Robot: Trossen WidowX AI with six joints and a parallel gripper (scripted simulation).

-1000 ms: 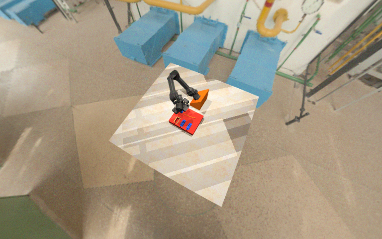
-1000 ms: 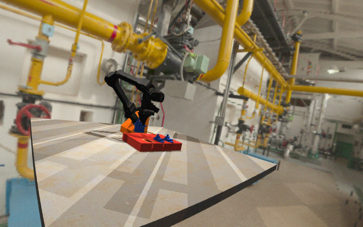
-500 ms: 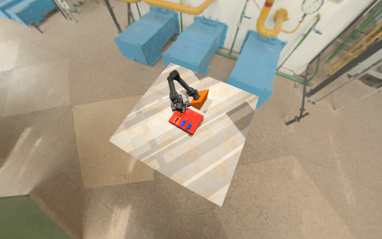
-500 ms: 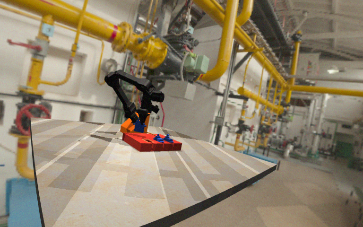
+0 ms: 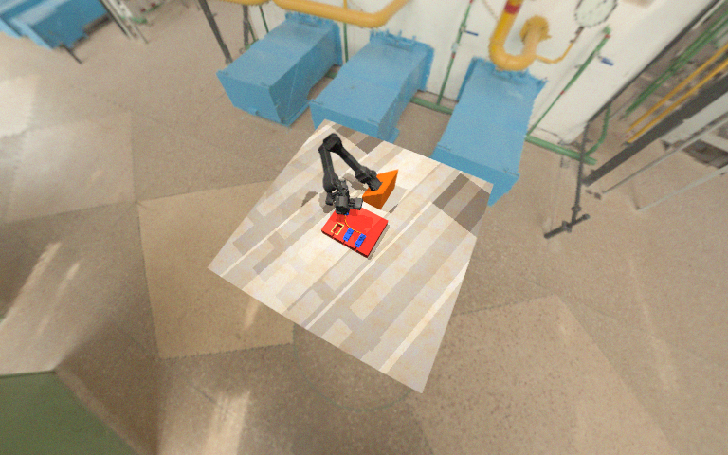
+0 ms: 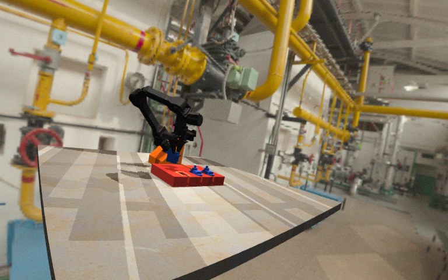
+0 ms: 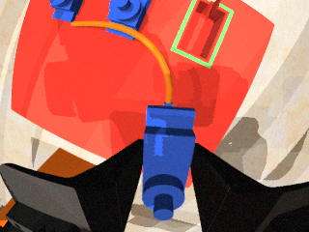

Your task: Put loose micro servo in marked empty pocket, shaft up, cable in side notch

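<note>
My gripper tip is 10 cm above the red deck, 7 cm to the right of it and 1 cm past it.
</note>
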